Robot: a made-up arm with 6 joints.
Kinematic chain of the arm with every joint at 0, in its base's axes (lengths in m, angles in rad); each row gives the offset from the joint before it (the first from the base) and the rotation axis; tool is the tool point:
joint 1: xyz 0 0 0.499 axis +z
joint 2: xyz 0.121 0 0 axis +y
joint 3: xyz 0 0 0.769 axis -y
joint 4: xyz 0 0 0.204 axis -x
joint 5: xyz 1.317 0 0 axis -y
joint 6: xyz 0.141 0 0 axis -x
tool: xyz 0 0 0
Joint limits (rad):
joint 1: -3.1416..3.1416
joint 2: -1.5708..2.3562
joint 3: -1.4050..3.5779
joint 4: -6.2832..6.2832
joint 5: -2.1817..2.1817
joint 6: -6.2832..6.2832
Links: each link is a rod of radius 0.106 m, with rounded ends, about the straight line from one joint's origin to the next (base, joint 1, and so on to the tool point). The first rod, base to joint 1, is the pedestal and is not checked.
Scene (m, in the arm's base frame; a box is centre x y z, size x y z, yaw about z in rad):
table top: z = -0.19
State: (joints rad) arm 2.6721 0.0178 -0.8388 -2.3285 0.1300 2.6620
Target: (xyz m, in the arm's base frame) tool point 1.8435 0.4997 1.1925
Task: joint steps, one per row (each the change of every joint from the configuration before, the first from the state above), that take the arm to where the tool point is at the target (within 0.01 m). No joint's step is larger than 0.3 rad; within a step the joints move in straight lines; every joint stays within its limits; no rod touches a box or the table.
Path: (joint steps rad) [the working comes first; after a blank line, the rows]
Joints at the target: 0.2713 0.4282 0.2925 -2.3004 0.1197 2.6620
Straight joint move there: clear.

1: -0.2668 0.0456 0.1257 0.0031 -0.0011 0.0000
2: -0.2667 0.0456 0.1257 0.0031 -0.0012 0.0000
3: -0.2668 0.0456 0.1257 0.0032 -0.0011 0.0000
4: -0.2667 0.0456 0.1257 0.0031 -0.0012 0.0000
5: -0.2668 0.0456 0.1257 0.0031 -0.0011 0.0000
6: -0.2668 0.0456 0.1257 0.0031 -0.0012 0.0000
7: -0.2667 0.0456 0.1257 0.0031 -0.0011 0.0000
8: -0.2668 0.0456 0.1257 0.0032 -0.0011 0.0000
9: -0.2667 0.0456 0.1257 0.0031 -0.0012 0.0000

